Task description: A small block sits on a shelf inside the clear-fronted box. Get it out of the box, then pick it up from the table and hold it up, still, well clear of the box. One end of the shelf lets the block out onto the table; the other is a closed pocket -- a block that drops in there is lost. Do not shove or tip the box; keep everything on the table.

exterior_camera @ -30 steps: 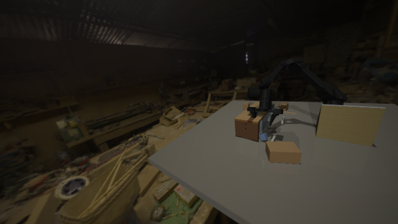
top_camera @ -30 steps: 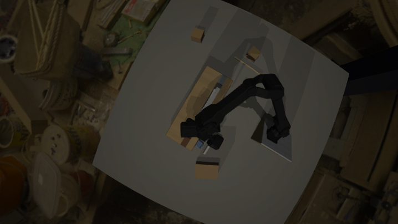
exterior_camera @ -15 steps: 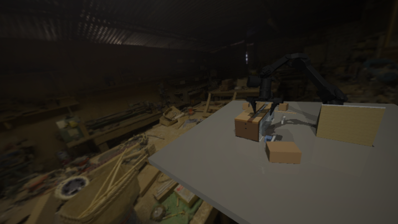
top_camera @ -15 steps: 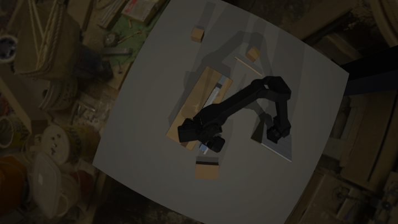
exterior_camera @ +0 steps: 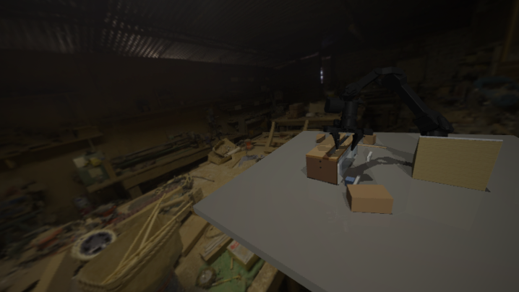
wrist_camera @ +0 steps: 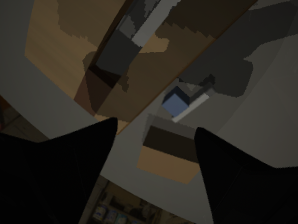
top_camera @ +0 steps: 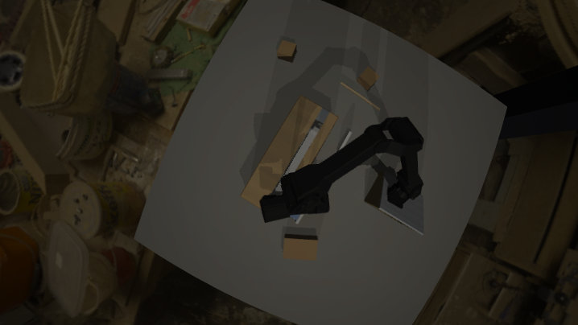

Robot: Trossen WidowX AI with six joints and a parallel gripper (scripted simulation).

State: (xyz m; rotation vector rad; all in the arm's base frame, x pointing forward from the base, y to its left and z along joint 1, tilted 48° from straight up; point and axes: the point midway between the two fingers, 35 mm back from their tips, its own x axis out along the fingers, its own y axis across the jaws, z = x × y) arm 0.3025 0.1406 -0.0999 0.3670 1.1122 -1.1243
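My gripper tip is now 13 cm above the blue block, 4 cm to the right of it and 3 cm past it. From my gripper tip the other things lie so: thin wooden stick 47 cm to the right, 15 cm below, 5 cm behind; wooden box 13 cm to the right, 9 cm below, 4 cm ahead.
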